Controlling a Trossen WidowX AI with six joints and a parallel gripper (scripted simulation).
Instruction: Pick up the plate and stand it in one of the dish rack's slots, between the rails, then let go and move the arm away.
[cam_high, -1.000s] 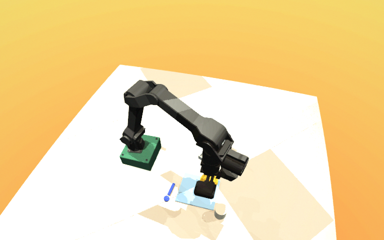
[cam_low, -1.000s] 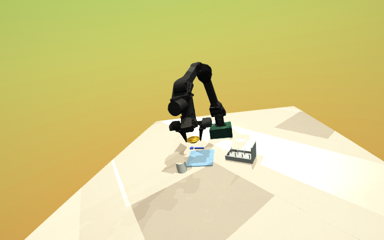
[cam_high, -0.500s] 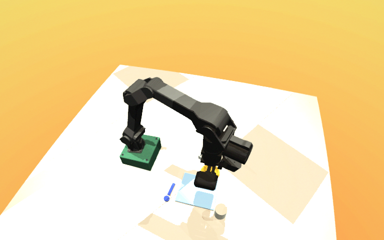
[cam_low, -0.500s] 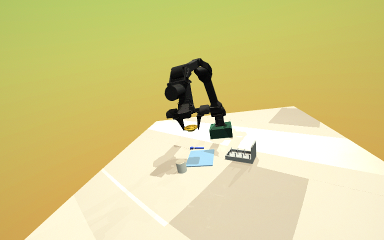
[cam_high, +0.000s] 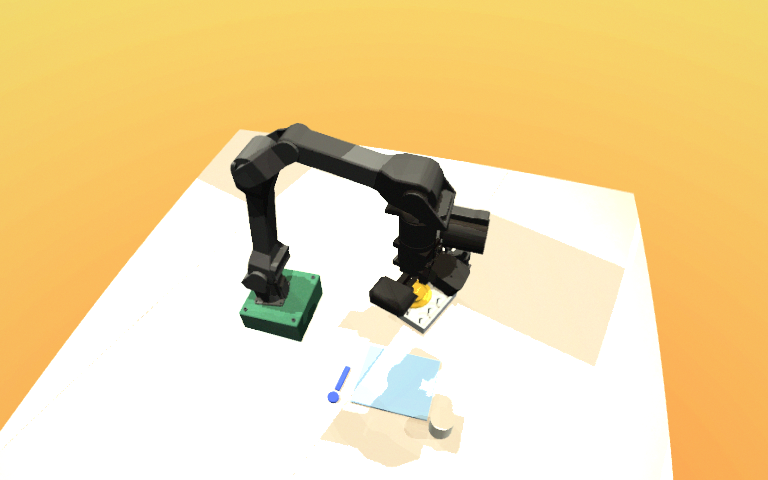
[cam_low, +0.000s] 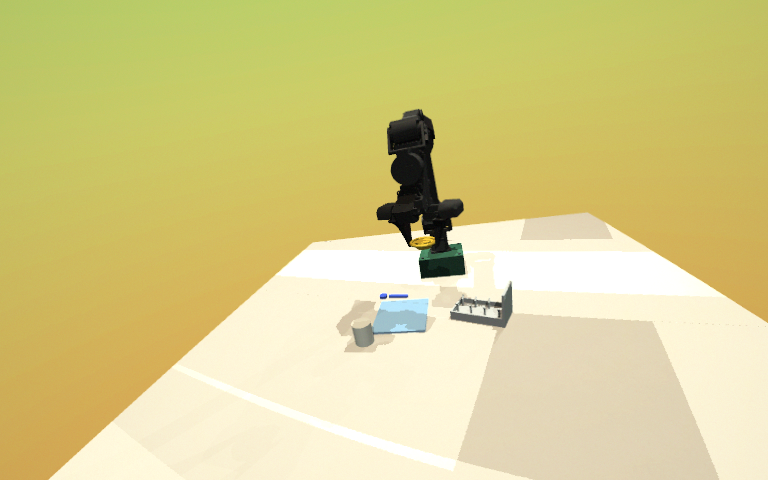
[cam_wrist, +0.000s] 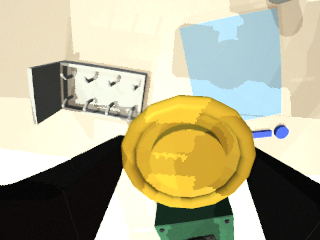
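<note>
Right now the grey dish rack is 16 cm below my gripper tip, 11 cm to the left of it and 3 cm ahead of it. From my gripper tip the other things lie so: yellow plate: 1 cm above; then cup: 16 cm to the right, 16 cm below, 7 cm ahead; then light blue mat: 18 cm below, 8 cm to the right, 2 cm behind.
</note>
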